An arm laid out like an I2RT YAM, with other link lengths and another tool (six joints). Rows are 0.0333 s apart.
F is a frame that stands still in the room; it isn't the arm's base.
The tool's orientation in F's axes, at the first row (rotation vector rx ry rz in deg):
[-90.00 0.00 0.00]
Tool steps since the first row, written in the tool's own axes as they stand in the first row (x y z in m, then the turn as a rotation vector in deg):
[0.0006 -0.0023 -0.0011 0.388 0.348 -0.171]
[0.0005 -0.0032 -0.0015 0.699 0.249 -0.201]
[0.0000 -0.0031 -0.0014 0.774 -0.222 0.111]
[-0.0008 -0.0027 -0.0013 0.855 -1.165 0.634]
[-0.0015 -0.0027 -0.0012 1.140 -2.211 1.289]
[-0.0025 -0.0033 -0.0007 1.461 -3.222 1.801]
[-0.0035 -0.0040 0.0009 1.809 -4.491 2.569]
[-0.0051 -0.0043 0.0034 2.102 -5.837 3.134]
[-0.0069 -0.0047 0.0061 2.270 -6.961 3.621]
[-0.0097 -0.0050 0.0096 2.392 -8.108 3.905]
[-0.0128 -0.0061 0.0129 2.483 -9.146 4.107]
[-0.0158 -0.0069 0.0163 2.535 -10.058 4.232]
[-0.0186 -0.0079 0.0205 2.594 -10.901 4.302]
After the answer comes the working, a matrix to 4 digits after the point.
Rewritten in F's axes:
[0.0006 -0.0011 0.0023 0.388 -0.171 -0.348]
[0.0005 -0.0015 0.0032 0.699 -0.201 -0.249]
[0.0000 -0.0014 0.0031 0.774 0.111 0.222]
[-0.0008 -0.0013 0.0027 0.855 0.634 1.165]
[-0.0015 -0.0012 0.0027 1.140 1.289 2.211]
[-0.0025 -0.0007 0.0033 1.461 1.801 3.222]
[-0.0035 0.0009 0.0040 1.809 2.569 4.491]
[-0.0051 0.0034 0.0043 2.102 3.134 5.837]
[-0.0069 0.0061 0.0047 2.270 3.621 6.961]
[-0.0097 0.0096 0.0050 2.392 3.905 8.108]
[-0.0128 0.0129 0.0061 2.483 4.107 9.146]
[-0.0158 0.0163 0.0069 2.535 4.232 10.058]
[-0.0186 0.0205 0.0079 2.594 4.302 10.901]

The tool's axes in the first row as the columns of a matrix, in F's axes (rounded; the answer above uses it unrounded):
[1.0000 0.0000 0.0000]
[0.0000 0.0000 1.0000]
[0.0000 -1.0000 0.0000]

